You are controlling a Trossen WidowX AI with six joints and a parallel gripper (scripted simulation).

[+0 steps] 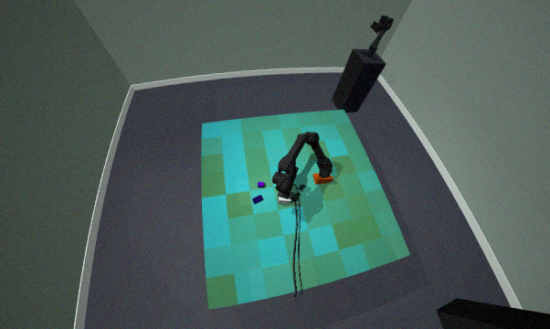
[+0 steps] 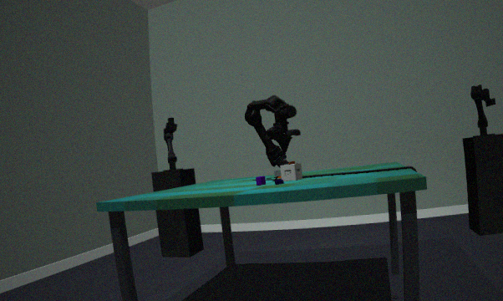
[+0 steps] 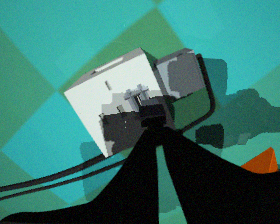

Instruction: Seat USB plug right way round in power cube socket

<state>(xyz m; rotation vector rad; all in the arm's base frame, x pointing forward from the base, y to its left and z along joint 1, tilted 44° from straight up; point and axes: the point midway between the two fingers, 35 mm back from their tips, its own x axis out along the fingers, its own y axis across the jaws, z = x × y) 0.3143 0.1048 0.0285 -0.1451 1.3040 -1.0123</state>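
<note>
My gripper tip is 20 mm above the dark USB plug. Round my gripper tip: dark blue block (180 mm ahead, 130 mm below).
</note>
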